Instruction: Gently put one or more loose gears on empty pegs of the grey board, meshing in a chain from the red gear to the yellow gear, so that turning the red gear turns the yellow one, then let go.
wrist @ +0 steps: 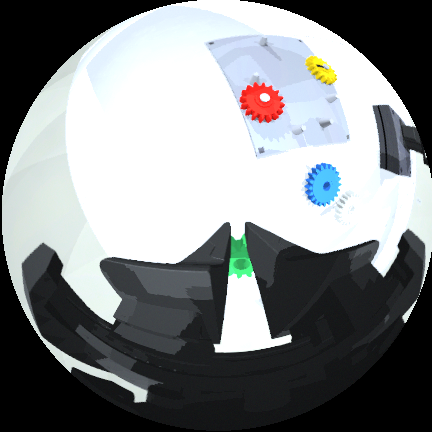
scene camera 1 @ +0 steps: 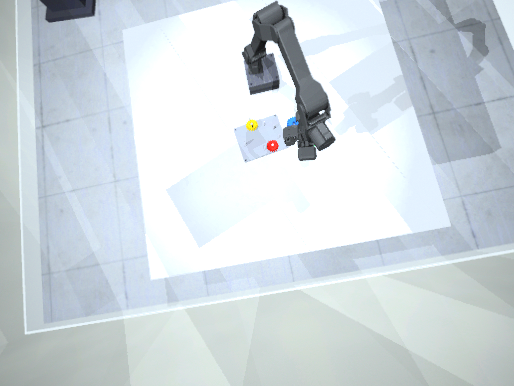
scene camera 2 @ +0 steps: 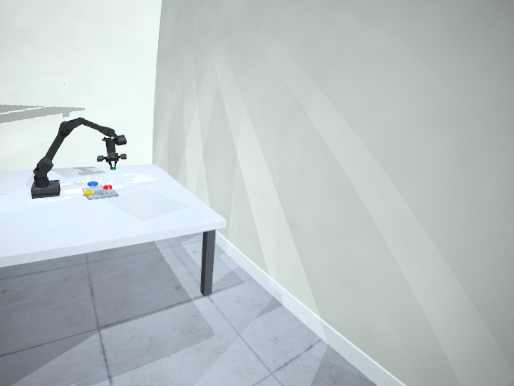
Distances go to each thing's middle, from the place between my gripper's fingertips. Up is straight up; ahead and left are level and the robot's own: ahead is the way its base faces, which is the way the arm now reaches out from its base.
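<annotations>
My hand is 120 mm to the left of the red gear [wrist: 250, 99], 40 mm past it and 80 mm above it. The grey board [scene camera 1: 256, 140] is 170 mm to the right of my hand, 80 mm behind it and 90 mm below it. There's a blue gear [wrist: 322, 184] that's 20 mm to the right of my hand, 140 mm behind it and 90 mm below it. And the green gear [wrist: 239, 264] is 30 mm to the left of my hand.
</annotations>
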